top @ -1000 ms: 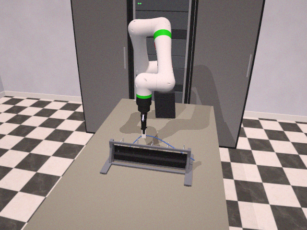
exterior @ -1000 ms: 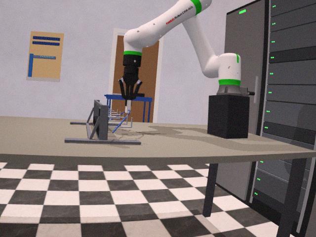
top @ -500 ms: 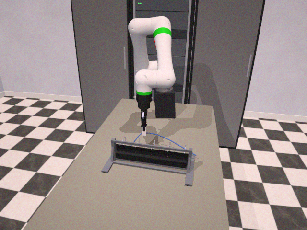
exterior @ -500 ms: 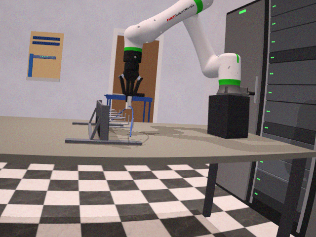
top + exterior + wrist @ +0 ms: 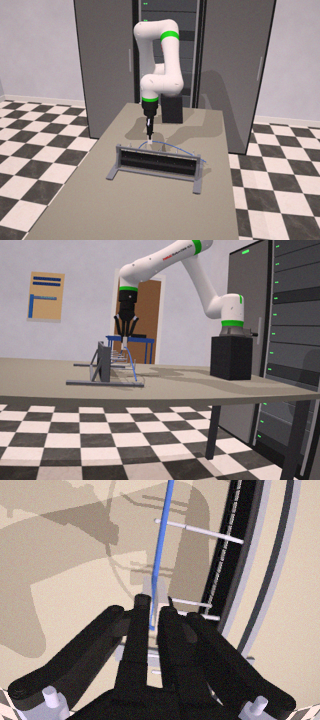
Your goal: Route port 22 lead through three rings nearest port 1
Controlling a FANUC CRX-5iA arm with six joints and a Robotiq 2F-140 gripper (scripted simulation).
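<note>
Right now the grey rack is 11 cm ahead of my hand, 8 cm below it and 7 cm to the left of it. From my hand the other things lie so: lead's free end 35 cm to the left, 12 cm below, 2 cm behind.
</note>
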